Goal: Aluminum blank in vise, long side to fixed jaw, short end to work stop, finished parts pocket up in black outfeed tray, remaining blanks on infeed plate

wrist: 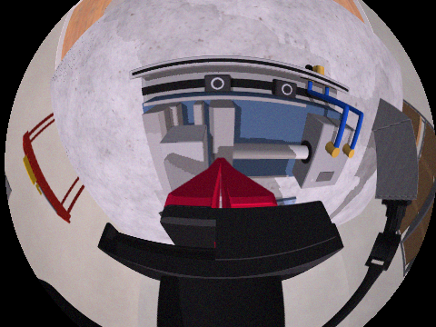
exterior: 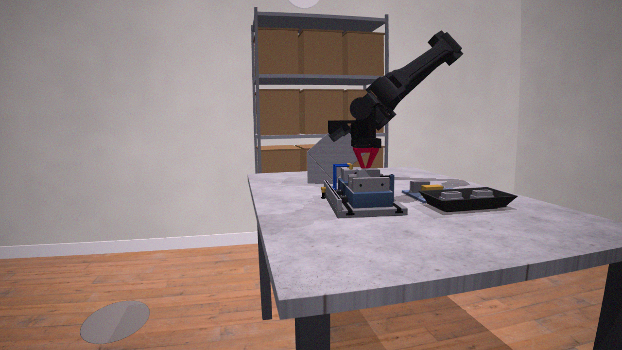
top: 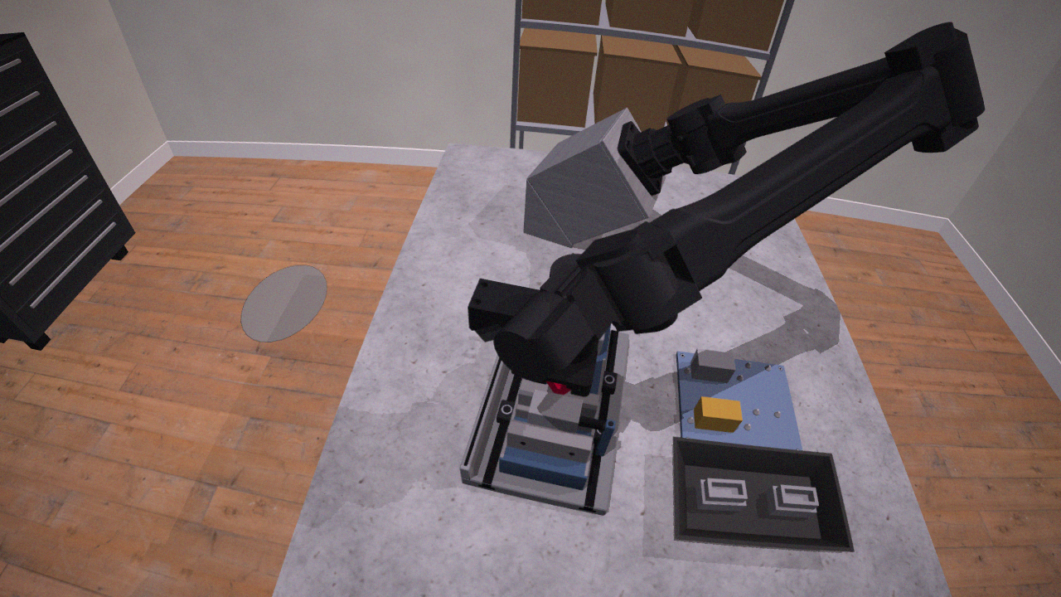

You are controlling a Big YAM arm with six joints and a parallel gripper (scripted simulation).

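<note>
Now: hand 50 mm to the right of the work stop rod, 30 mm short of it and 20 mm above it. From my hand the other things lie so: yellow brass blank (230 mm to the left, 80 mm below, 70 mm behind); then blue infeed plate (270 mm to the left, 120 mm behind, 110 mm below).
</note>
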